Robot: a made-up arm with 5 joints. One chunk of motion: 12 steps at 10 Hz.
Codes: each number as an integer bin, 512 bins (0 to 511) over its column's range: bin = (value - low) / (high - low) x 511, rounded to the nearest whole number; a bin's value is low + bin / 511 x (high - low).
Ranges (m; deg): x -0.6..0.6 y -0.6..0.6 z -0.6..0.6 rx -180..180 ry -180..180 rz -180..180
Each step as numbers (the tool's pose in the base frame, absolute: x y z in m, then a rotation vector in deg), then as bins.
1 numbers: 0.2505 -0.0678 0.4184 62.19 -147.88 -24.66
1 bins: 362 227 434 344 46 220
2 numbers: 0.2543 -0.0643 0.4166 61.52 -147.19 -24.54
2 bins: 364 228 433 343 47 221
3 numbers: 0.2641 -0.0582 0.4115 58.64 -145.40 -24.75
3 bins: 368 231 431 339 49 220
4 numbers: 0.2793 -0.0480 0.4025 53.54 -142.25 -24.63
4 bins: 374 235 427 331 54 221
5 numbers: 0.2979 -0.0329 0.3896 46.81 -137.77 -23.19
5 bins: 382 241 421 322 60 223
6 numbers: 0.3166 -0.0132 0.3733 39.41 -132.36 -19.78
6 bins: 390 250 414 311 68 227
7 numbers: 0.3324 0.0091 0.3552 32.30 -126.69 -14.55
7 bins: 397 259 407 301 76 235
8 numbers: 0.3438 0.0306 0.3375 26.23 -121.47 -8.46
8 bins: 402 269 399 293 83 243
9 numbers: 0.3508 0.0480 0.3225 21.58 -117.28 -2.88
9 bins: 405 276 393 286 89 251
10 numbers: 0.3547 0.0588 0.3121 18.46 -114.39 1.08
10 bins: 407 281 388 282 93 257
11 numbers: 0.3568 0.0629 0.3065 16.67 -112.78 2.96
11 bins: 407 282 386 279 95 260
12 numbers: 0.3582 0.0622 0.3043 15.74 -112.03 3.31
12 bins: 408 282 385 278 96 260
